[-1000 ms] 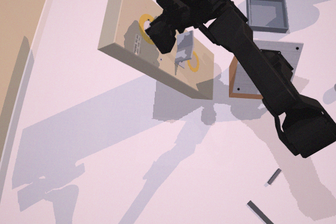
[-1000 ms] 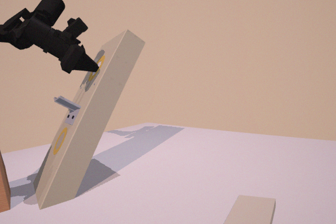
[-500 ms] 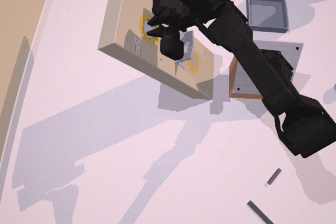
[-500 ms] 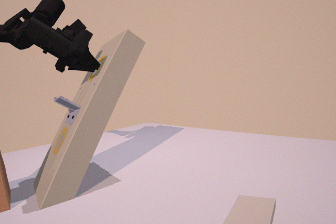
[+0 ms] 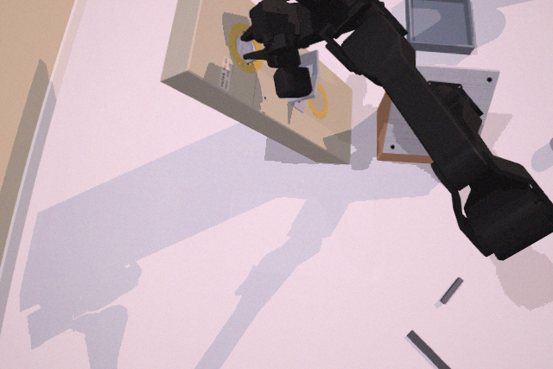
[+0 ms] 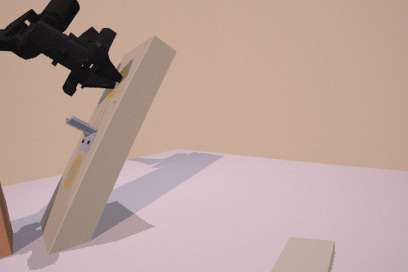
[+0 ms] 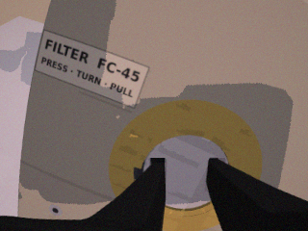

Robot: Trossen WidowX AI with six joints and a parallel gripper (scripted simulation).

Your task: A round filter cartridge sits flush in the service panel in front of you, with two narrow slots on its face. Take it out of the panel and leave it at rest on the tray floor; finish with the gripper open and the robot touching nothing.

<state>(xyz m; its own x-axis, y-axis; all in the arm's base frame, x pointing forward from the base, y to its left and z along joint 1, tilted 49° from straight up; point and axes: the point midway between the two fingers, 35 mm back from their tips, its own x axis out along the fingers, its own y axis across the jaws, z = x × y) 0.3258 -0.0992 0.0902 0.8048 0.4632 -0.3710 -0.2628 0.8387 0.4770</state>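
The grey bracket lies 10 cm behind my gripper tip and 10 cm below it. The rest, counted from my gripper tip: grey tray 41 cm behind, 29 cm to the right, 27 cm below; then beige block 5 cm ahead, 39 cm to the right, 27 cm below; then round filter cartridge 1 cm ahead, 1 cm below.
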